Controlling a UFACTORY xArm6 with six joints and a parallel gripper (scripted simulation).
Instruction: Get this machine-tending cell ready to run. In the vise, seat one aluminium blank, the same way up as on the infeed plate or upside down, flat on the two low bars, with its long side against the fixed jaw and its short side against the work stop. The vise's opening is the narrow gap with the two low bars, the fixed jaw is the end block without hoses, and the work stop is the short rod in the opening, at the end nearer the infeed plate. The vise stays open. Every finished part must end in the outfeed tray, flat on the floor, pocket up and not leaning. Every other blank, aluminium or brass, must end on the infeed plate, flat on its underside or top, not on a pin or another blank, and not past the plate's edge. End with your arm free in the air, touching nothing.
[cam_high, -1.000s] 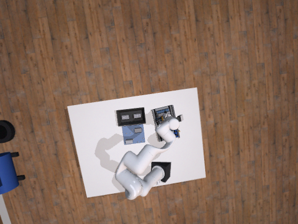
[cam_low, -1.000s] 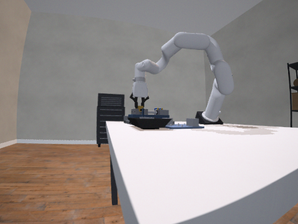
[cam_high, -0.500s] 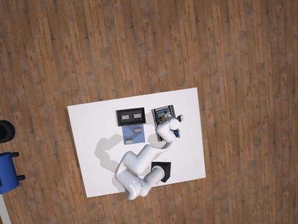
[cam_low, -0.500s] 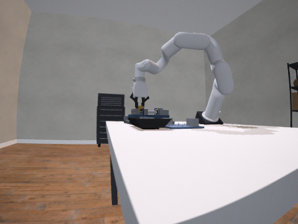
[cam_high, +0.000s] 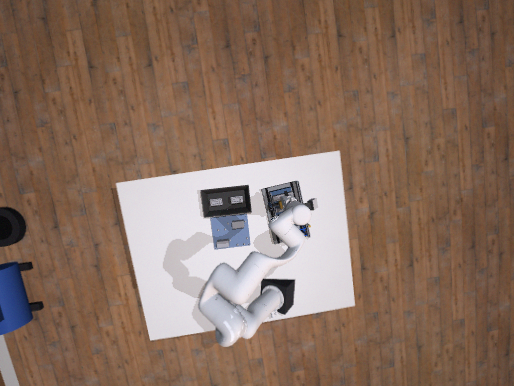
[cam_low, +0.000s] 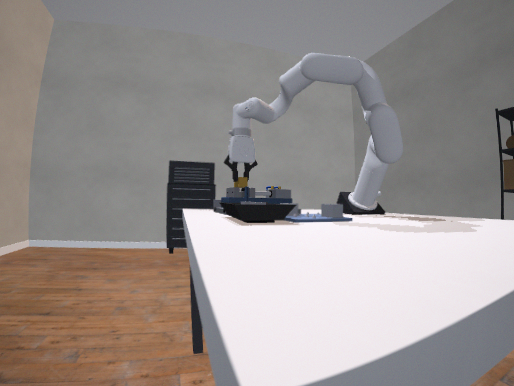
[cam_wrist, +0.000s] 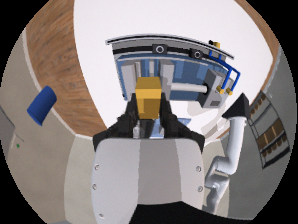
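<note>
Right now the vise is 7 cm behind my hand and 10 cm below it. From my hand the other things lie so: brass blank 2 cm below.
</note>
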